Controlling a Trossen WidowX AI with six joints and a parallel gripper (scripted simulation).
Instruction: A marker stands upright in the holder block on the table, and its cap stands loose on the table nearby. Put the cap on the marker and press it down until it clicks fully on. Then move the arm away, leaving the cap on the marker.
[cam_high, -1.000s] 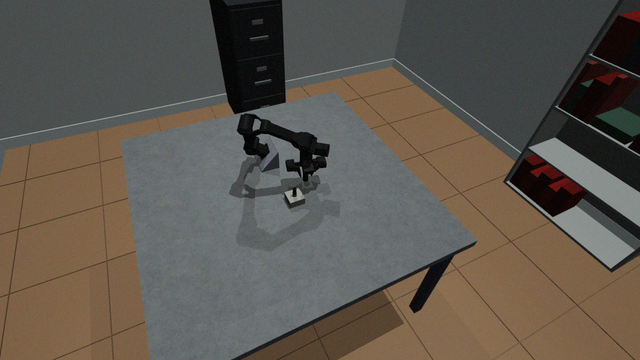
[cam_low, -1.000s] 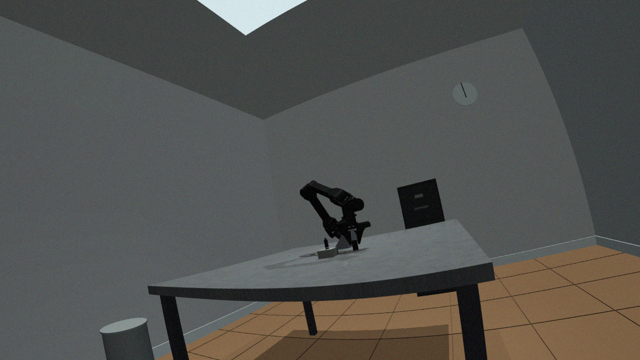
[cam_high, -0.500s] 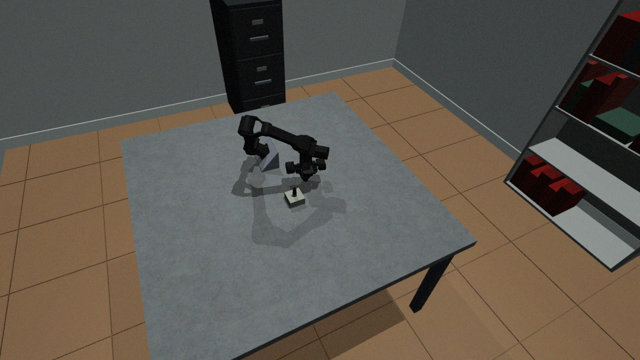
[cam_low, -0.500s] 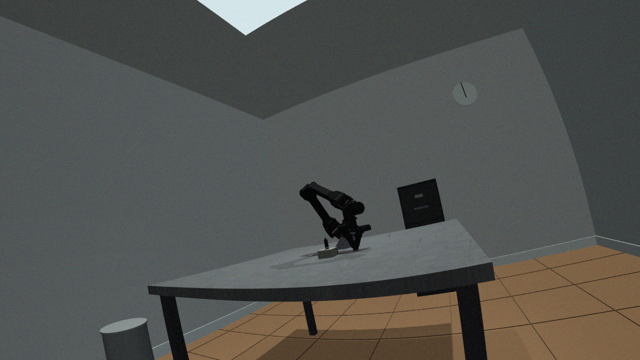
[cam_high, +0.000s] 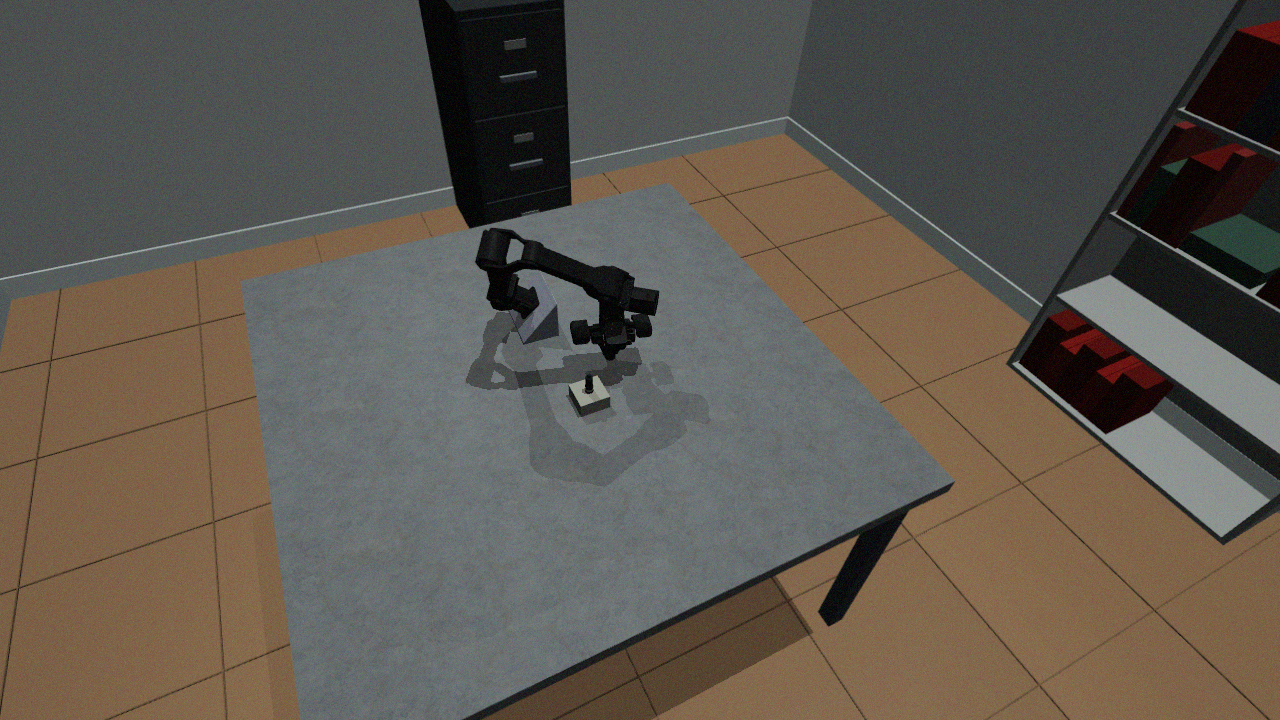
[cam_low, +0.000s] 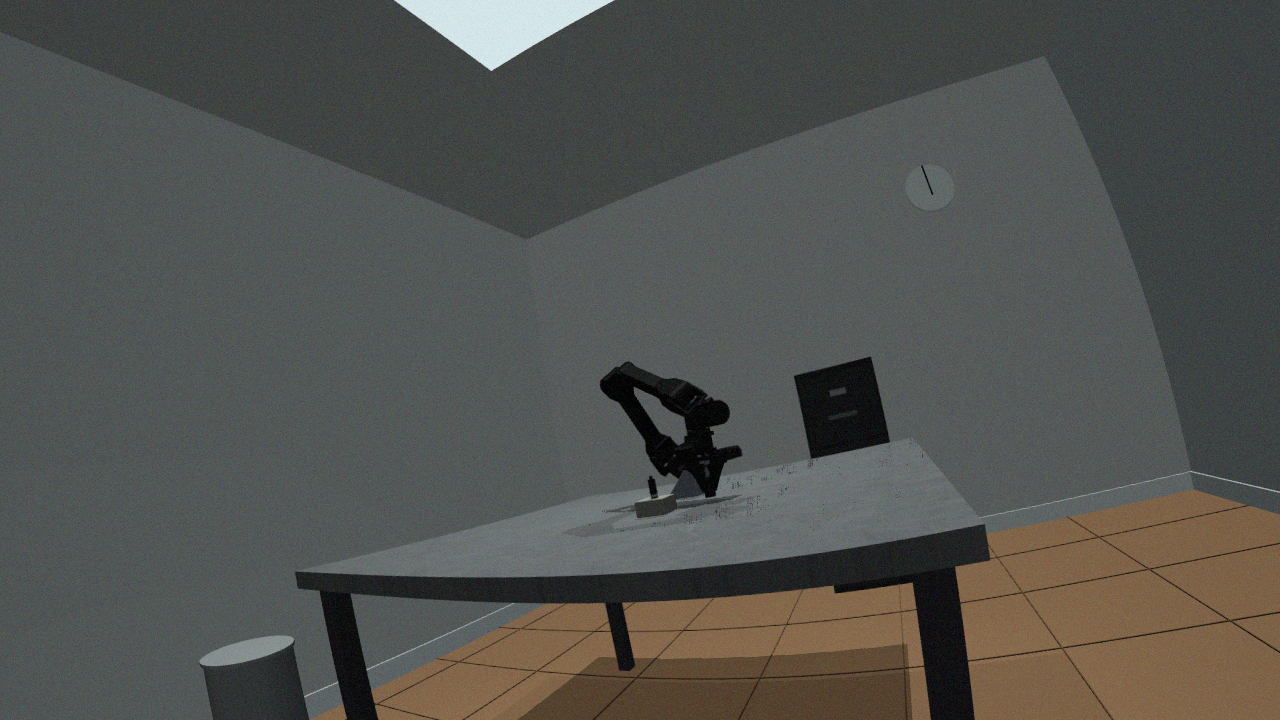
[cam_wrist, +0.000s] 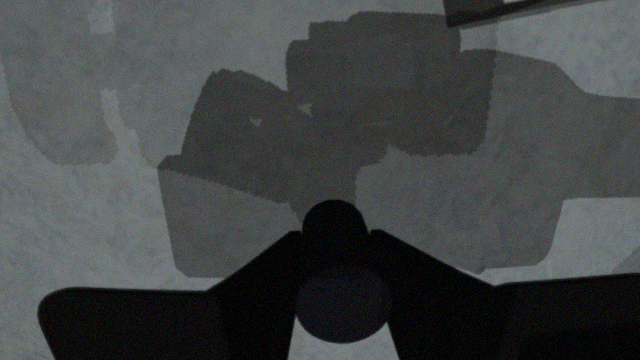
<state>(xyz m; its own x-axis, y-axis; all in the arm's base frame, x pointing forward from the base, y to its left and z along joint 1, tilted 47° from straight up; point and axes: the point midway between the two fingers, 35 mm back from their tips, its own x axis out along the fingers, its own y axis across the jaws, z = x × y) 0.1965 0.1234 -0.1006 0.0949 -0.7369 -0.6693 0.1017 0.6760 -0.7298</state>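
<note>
The holder block is 120 mm ahead of my gripper tip and 80 mm to the right of it. Also, from my gripper tip: dark cap: 10 mm above.
</note>
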